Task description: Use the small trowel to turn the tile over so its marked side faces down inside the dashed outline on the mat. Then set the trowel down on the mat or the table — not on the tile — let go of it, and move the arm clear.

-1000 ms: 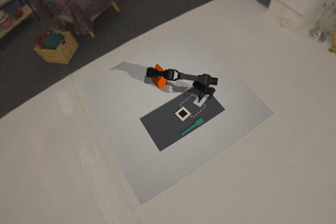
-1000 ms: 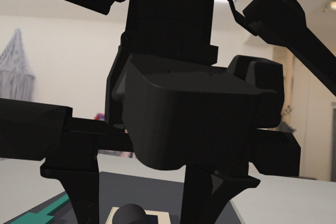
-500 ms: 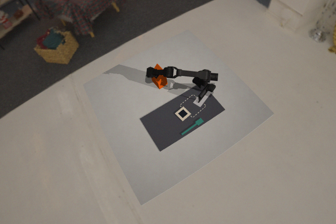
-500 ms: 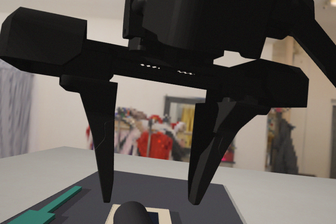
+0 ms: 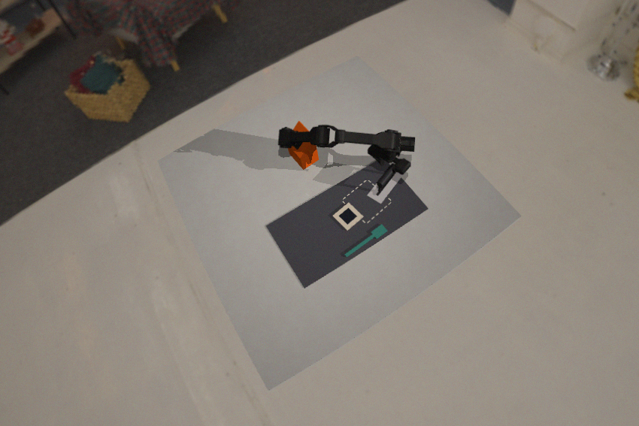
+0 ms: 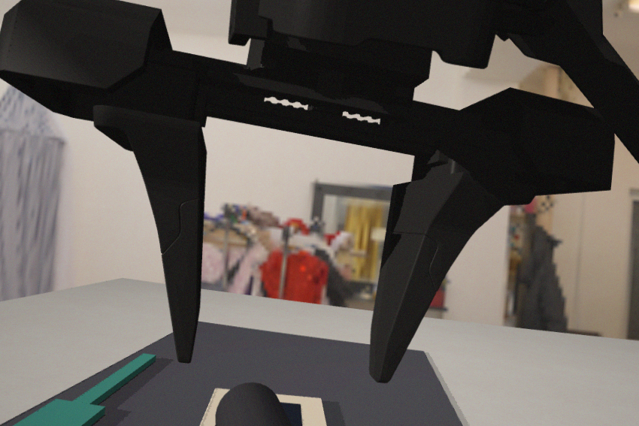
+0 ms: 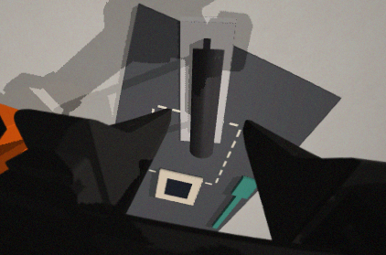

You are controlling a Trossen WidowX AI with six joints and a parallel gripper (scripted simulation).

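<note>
The tan square tile is 250 mm to the right of my gripper tip, 110 mm below it and 20 mm ahead of it. Also, from my gripper tip: teal trowel 240 mm to the right, 170 mm ahead, 110 mm below; dark mat 250 mm to the right, 130 mm below, 30 mm ahead.
</note>
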